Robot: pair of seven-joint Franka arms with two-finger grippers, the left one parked.
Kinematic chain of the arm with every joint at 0, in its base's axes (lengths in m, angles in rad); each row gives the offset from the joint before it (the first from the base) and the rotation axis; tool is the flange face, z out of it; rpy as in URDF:
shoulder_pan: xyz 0 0 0.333 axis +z
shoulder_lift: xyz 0 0 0 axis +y
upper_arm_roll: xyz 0 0 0.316 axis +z
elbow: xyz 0.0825 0 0 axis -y
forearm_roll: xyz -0.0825 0 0.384 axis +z
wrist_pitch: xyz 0 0 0 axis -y
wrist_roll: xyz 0.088 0 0 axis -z
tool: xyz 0 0 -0.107 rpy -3.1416 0 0
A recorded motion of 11 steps. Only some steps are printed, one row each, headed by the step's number.
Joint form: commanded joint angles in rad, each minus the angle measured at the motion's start. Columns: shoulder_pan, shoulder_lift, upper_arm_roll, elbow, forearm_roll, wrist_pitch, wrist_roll.
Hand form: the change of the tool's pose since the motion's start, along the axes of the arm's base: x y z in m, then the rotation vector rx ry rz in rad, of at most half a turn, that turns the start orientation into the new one. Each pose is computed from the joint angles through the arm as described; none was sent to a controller.
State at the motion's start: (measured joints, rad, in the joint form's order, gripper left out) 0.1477 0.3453 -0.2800 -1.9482 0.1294 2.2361 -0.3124
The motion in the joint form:
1: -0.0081 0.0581 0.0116 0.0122 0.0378 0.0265 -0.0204
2: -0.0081 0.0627 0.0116 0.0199 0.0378 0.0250 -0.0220
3: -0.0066 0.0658 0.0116 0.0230 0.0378 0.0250 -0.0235
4: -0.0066 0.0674 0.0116 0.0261 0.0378 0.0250 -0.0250
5: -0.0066 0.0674 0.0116 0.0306 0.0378 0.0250 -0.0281
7: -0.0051 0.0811 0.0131 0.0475 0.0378 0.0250 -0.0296
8: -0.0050 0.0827 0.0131 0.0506 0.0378 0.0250 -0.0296
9: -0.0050 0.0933 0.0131 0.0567 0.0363 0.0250 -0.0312
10: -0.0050 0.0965 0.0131 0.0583 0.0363 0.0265 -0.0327
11: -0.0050 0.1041 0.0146 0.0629 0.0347 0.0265 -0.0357
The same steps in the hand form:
1: 0.0047 0.0020 -0.0277 0.0175 0.0141 -0.0012
2: 0.0067 0.0020 -0.0274 0.0165 0.0124 0.0012
3: 0.0076 0.0030 -0.0279 0.0158 0.0124 0.0046
4: 0.0085 0.0030 -0.0276 0.0153 0.0109 0.0064
5: 0.0100 0.0030 -0.0257 0.0149 0.0064 0.0100
7: 0.0147 0.0050 -0.0270 0.0119 0.0034 0.0162
8: 0.0156 0.0050 -0.0267 0.0113 0.0019 0.0167
9: 0.0169 0.0050 -0.0305 0.0082 0.0066 0.0199
10: 0.0174 0.0050 -0.0317 0.0074 0.0067 0.0216
11: 0.0185 0.0058 -0.0345 0.0055 0.0100 0.0275

